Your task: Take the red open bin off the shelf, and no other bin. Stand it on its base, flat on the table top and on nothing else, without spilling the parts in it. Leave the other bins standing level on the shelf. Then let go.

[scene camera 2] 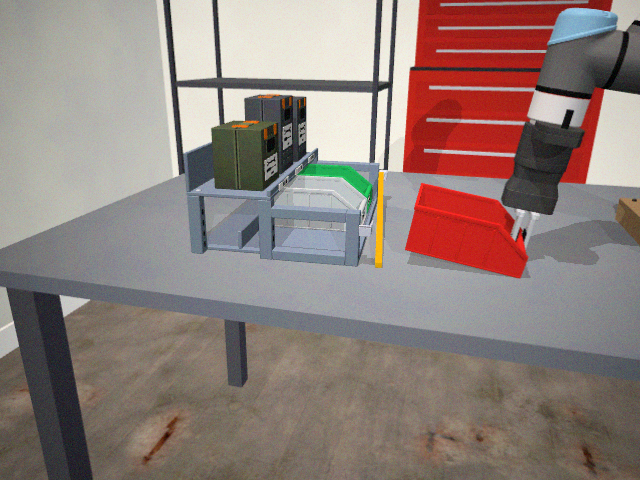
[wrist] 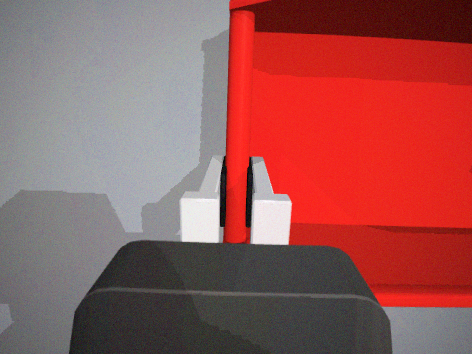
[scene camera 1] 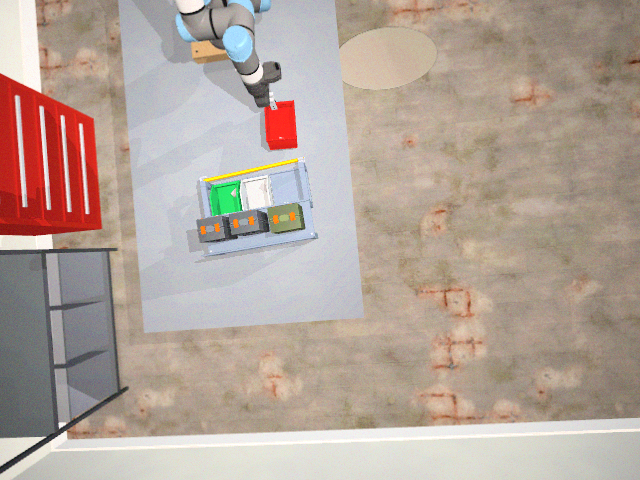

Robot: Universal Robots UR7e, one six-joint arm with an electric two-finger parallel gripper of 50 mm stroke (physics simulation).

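Frame: origin at the arm's base, x ahead, y left, z up, level; metres.
Seen in the pictures: gripper, fingertip midpoint: [wrist: 236, 177] [scene camera 1: 274, 107].
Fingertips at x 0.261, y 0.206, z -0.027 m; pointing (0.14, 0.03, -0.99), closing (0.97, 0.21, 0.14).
Observation:
Offsets run from my fingertips to a thing's top centre. Level surfaces: height alone.
The red open bin [scene camera 1: 281, 124] [scene camera 2: 460, 232] [wrist: 360, 150] is off the shelf [scene camera 1: 289, 238] [scene camera 2: 265, 227], over the table top {0.017 m down} [scene camera 1: 232, 294] [scene camera 2: 289, 289]. It is tilted: its low front end is down close to the table, its back end raised with shadow under it. Whether the front edge touches is unclear. My gripper [scene camera 1: 273, 105] [scene camera 2: 522, 235] [wrist: 236, 177] is shut on the bin's front lip, one finger inside and one outside. Parts inside cannot be made out. The green bin {0.385 m ahead, 0.122 m right, 0.064 m up} [scene camera 1: 225, 198] [scene camera 2: 336, 170] and white bin {0.354 m ahead, 0.015 m right, 0.064 m up} [scene camera 1: 256, 193] [scene camera 2: 320, 198] stand on the shelf.
A yellow bar [scene camera 1: 253, 169] [scene camera 2: 379, 222] runs along the shelf's front, near the red bin's back end. An olive box {0.417 m ahead, 0.121 m left, 0.182 m up} [scene camera 1: 285, 218] [scene camera 2: 242, 155] and two dark grey boxes stand on the shelf's upper board. A wooden block [scene camera 1: 206, 51] [scene camera 2: 631, 219] lies near the arm.

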